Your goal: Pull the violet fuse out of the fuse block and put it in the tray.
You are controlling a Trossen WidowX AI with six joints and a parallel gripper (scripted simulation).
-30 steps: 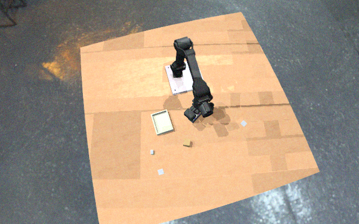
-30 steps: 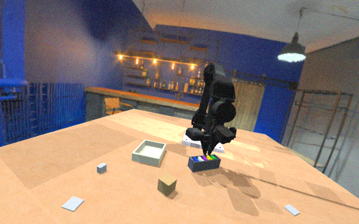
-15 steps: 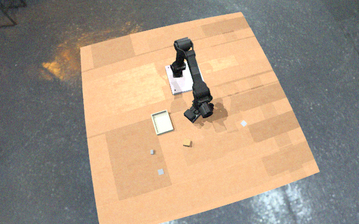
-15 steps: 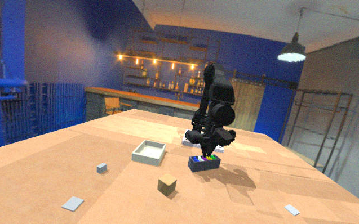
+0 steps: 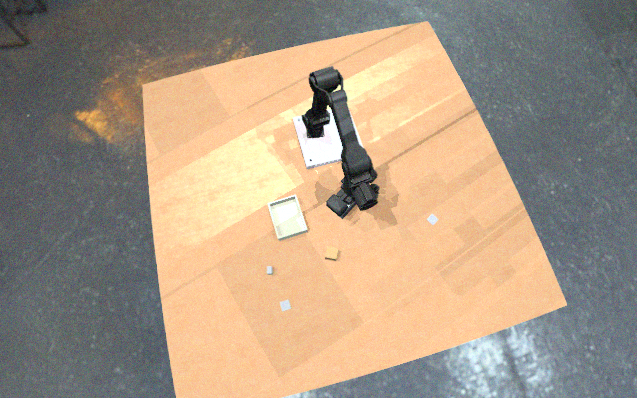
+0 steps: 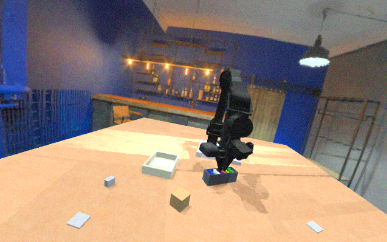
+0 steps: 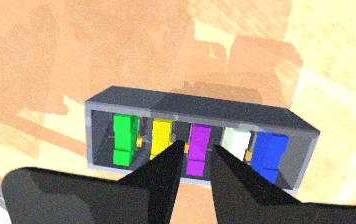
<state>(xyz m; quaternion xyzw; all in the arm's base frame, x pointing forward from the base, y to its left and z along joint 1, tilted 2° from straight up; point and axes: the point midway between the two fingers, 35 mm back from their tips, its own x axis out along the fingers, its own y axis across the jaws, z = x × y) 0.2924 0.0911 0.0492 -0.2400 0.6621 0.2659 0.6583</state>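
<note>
Right now my gripper tip is 10 mm above the violet fuse. Also, from my gripper tip: pale tray (40 mm ahead, 220 mm to the right, 40 mm below); then brown cube (170 mm ahead, 80 mm to the right, 20 mm below).
</note>
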